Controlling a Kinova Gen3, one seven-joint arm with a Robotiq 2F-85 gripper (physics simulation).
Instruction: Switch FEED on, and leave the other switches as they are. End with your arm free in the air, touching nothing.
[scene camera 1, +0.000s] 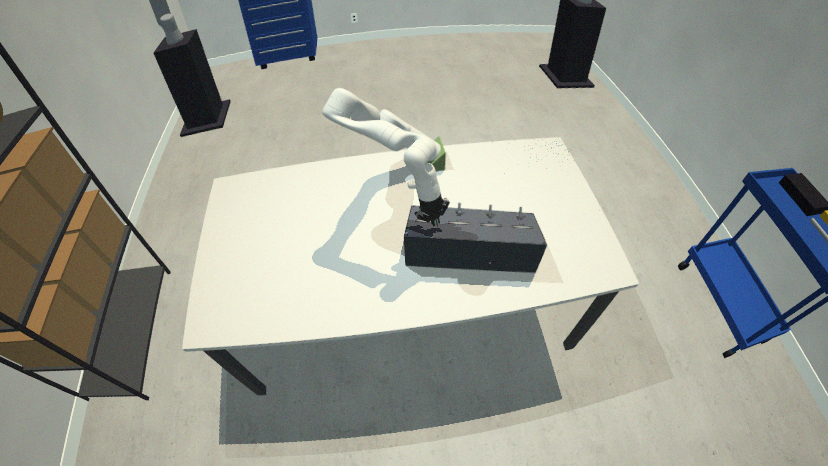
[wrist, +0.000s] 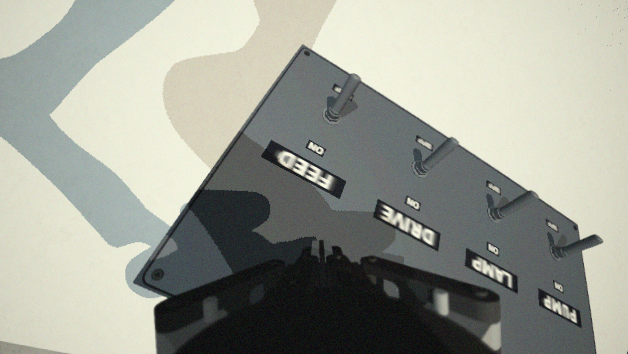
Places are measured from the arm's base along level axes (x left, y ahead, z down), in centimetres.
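Where they show: gripper, between the fingertips: (scene camera 1: 436, 224) (wrist: 321, 253).
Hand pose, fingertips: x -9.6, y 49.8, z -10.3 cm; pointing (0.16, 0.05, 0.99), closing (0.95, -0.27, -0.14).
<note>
Things, the pixels of their centre, and the offset from my fingertips. Level surfaces: height alone.
- dark switch box, middle of its body: (wrist: 416, 236) (scene camera 1: 473, 235) dy -0.4, dx +14.9, dz +10.5 cm
- FEED switch, middle of its body: (wrist: 344, 96) dy -13.8, dx -0.1, dz +5.7 cm
- DRIVE switch, middle of its body: (wrist: 438, 155) (scene camera 1: 459, 208) dy -10.6, dx +11.5, dz +5.7 cm
- LAMP switch, middle of its body: (wrist: 515, 204) (scene camera 1: 490, 210) dy -7.5, dx +23.1, dz +5.7 cm
- PUMP switch, middle of its body: (wrist: 579, 246) (scene camera 1: 520, 212) dy -4.4, dx +34.7, dz +5.7 cm
- white table, height of its surface: dz +16.9 cm
The dark switch box (scene camera 1: 475, 253) (wrist: 280, 120) stands on the table. The FEED switch (wrist: 344, 96) leans toward its OFF label in the wrist view; the gripper hides it in the scene view. The DRIVE switch (scene camera 1: 459, 208) (wrist: 437, 155), LAMP switch (scene camera 1: 490, 210) (wrist: 515, 205) and PUMP switch (scene camera 1: 520, 213) (wrist: 577, 246) also lean to the OFF side. My gripper (scene camera 1: 436, 222) (wrist: 321, 253) is shut and empty. It points down over the FEED end of the box, on the ON side of the FEED lever. Whether the fingertips touch the panel cannot be told.
The white table (scene camera 1: 278, 243) carries the box. A green object (scene camera 1: 440, 157) stands behind my arm near the table's back edge. A blue cart (scene camera 1: 731, 289) is at the right, a shelf rack with brown boxes (scene camera 1: 64, 315) at the left.
</note>
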